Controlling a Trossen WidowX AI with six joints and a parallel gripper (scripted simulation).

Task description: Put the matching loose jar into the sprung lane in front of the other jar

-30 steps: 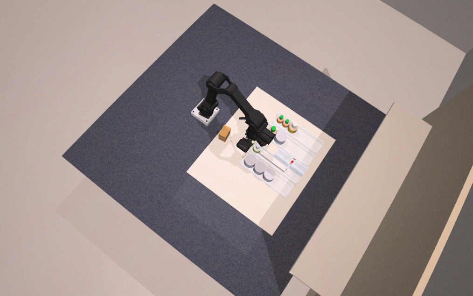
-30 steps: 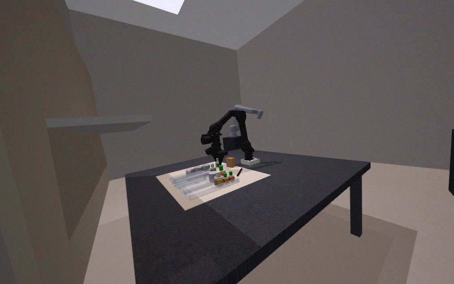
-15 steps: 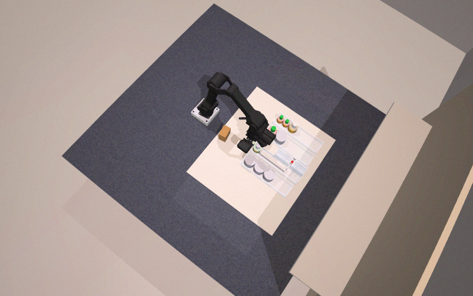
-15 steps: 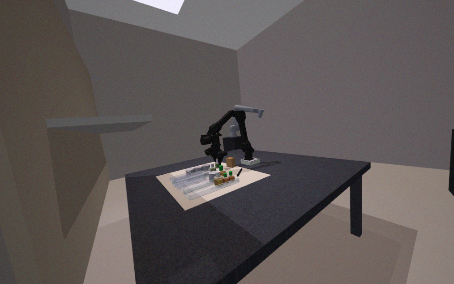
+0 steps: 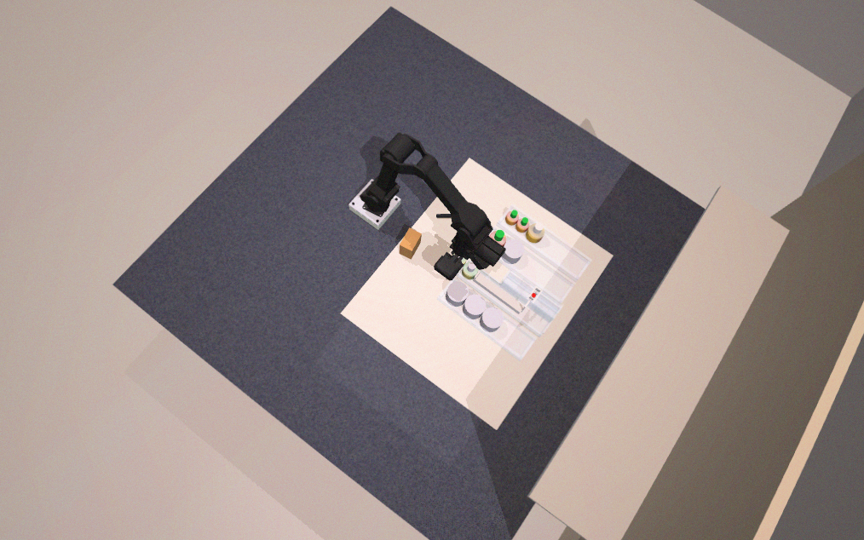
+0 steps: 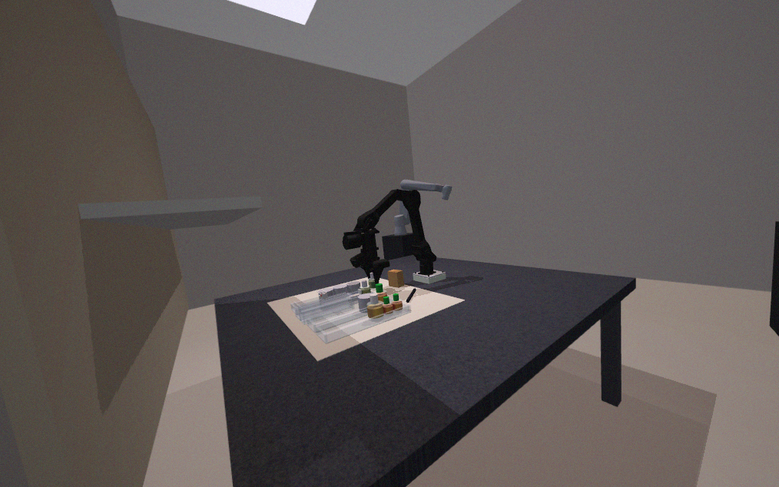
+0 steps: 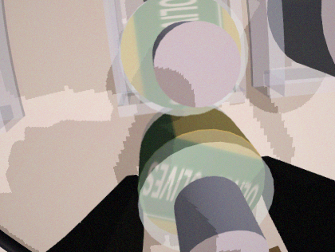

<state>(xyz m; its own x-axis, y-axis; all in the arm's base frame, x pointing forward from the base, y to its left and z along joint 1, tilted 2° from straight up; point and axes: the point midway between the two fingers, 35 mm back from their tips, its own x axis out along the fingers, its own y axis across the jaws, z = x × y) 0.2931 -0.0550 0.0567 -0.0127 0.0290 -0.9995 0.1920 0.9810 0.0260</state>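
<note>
Right now the sprung lane is 20 cm ahead of my gripper tip, 4 cm below it and 1 cm to the right of it. The rest, counted from my gripper tip: orange box (15 cm behind, 2 cm to the right, 2 cm below); then black rod (15 cm to the left, 6 cm behind, 5 cm below); then red mark (23 cm ahead, 2 cm above, 1 cm to the right).
</note>
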